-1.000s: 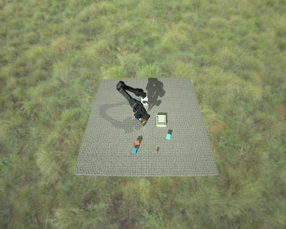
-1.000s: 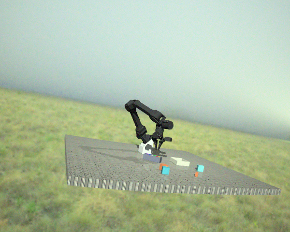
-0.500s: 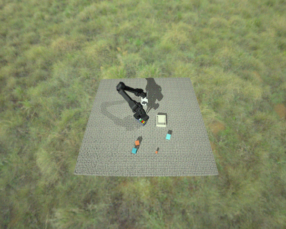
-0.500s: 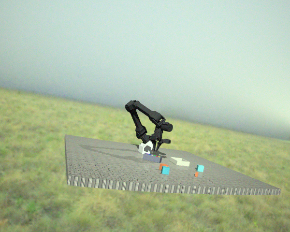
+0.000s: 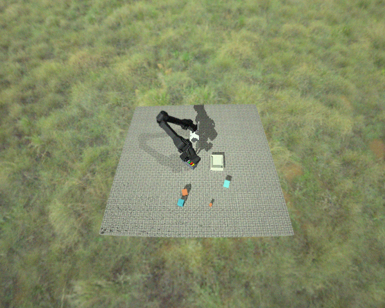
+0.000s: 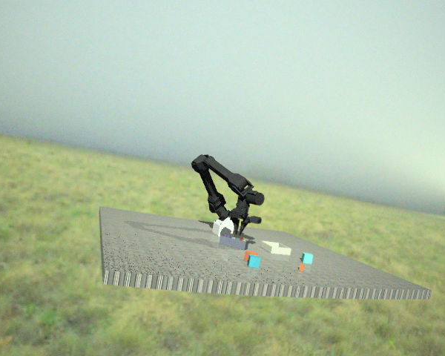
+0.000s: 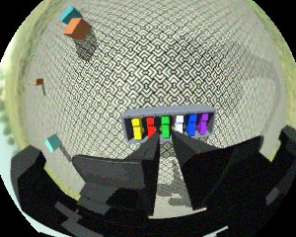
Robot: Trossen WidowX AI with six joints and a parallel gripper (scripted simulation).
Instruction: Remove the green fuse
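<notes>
My gripper tip is now 30 mm above the green fuse. From my gripper tip the other things lie so: cream tray: 220 mm to the left, 60 mm below, 10 mm behind.
</notes>
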